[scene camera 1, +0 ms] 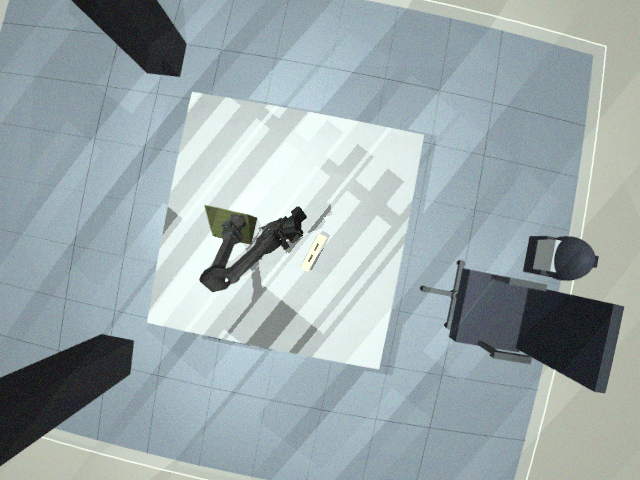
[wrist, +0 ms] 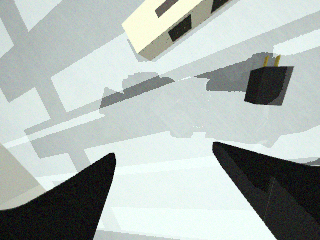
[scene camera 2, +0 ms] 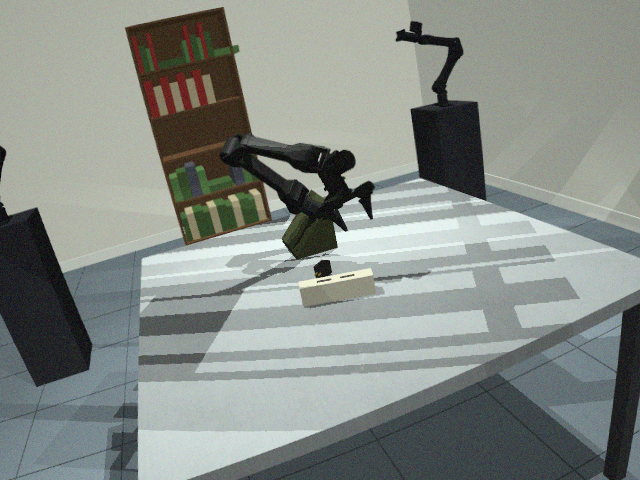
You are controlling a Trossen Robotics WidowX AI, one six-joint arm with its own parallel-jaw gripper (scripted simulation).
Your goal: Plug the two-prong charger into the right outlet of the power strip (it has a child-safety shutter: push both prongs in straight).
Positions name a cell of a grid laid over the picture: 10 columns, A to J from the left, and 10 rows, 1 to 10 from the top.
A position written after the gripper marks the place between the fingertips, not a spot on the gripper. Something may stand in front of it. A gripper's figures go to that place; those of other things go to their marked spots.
Labels:
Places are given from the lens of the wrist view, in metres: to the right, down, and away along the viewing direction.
gripper (wrist: F7): 0.01, 0.03, 0.11
two-prong charger (wrist: I4): 0.14, -0.04, 0.15

